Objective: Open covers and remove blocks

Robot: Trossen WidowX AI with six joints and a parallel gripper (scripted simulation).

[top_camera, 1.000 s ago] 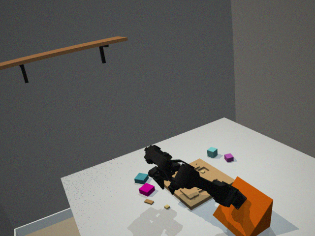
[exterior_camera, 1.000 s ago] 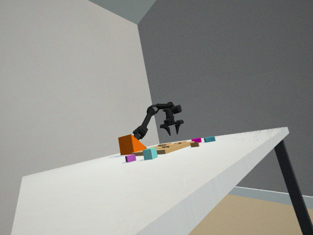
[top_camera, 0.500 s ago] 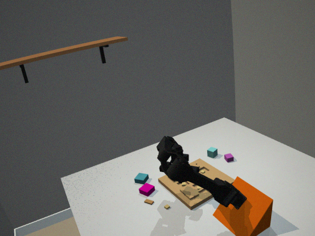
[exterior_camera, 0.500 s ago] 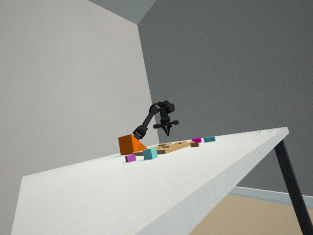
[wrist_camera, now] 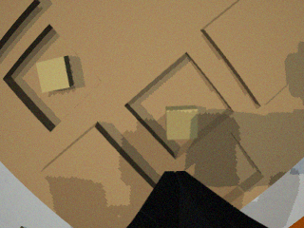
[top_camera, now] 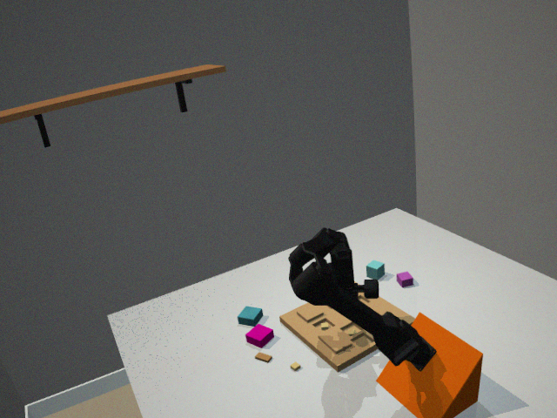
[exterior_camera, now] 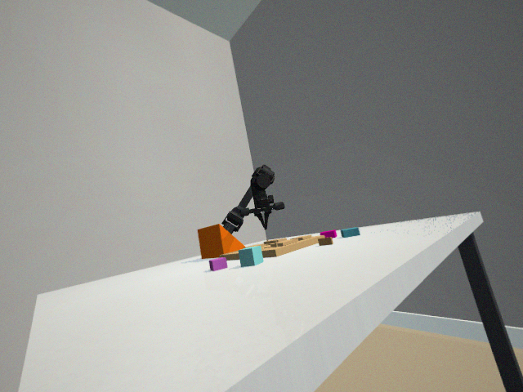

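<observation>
Right now my gripper tip is 6 cm short of the tan puzzle board, 6 cm above it and 1 cm to the left of it. From my gripper tip the other things lie so: flat brown piece (25 cm to the left, 8 cm below, 5 cm ahead); teal block (24 cm ahead, 21 cm to the left, 7 cm below); magenta block (22 cm to the left, 14 cm ahead, 7 cm below).
</observation>
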